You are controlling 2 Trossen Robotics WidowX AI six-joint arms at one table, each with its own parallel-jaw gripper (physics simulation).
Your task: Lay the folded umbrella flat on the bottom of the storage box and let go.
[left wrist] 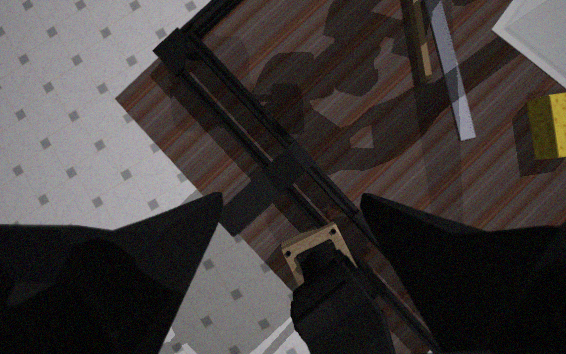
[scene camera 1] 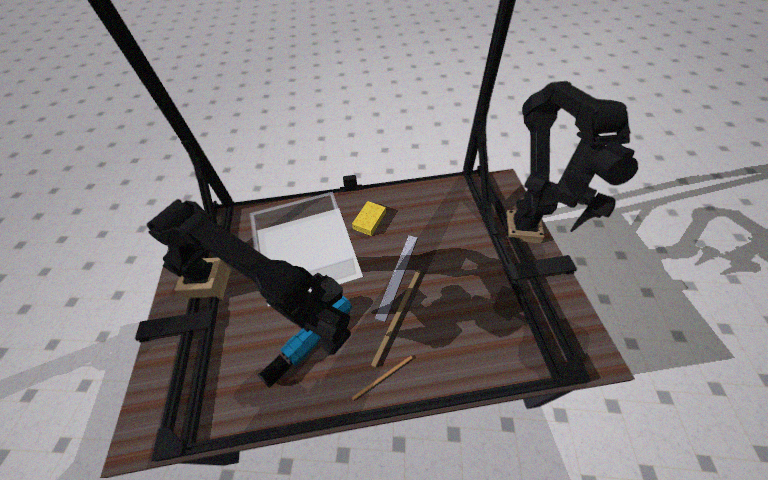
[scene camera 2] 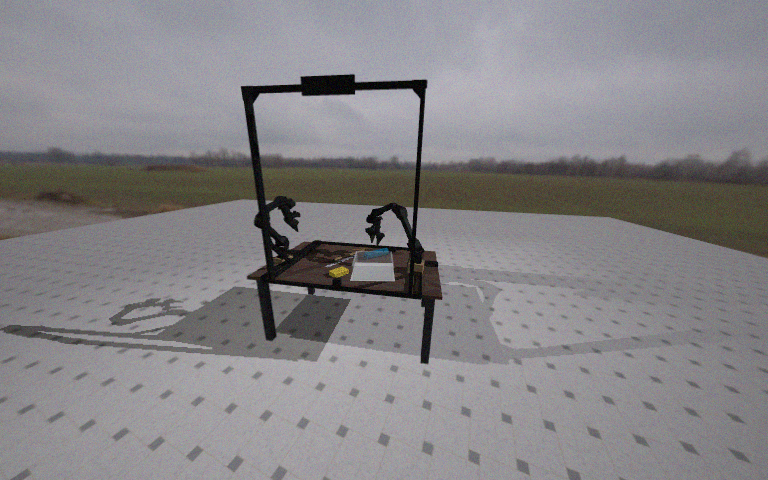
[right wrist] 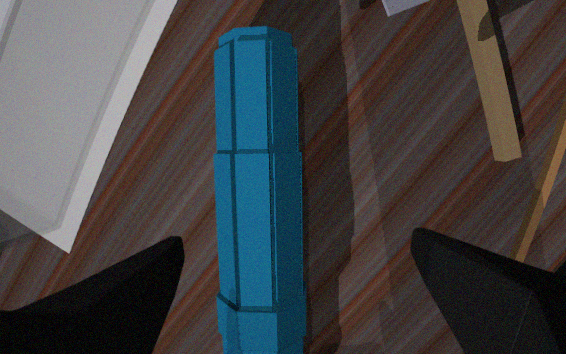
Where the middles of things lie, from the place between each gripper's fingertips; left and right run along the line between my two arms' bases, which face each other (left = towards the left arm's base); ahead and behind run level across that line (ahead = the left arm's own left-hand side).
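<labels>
Grey flat strip (scene camera 1: pixel 394 283): 380 mm to the right of my left hand, 50 mm behind it, 210 mm below it. Also measured from my left hand: yellow block (scene camera 1: pixel 370 216) at 430 mm to the right, 270 mm behind, 190 mm below; storage box (scene camera 1: pixel 310 233) at 640 mm to the right, 190 mm behind, 160 mm below; folded umbrella (scene camera 1: pixel 297 348) at 650 mm to the right, 100 mm ahead, 180 mm below.
Relative to the folded umbrella, my right hand is 50 mm to the left and 70 mm above. Measured from my right hand, the grey flat strip is 150 mm behind, 220 mm to the left and 100 mm below; the yellow block is 170 mm to the left, 370 mm behind and 90 mm below; the storage box is 40 mm to the right, 290 mm behind and 50 mm below.
</labels>
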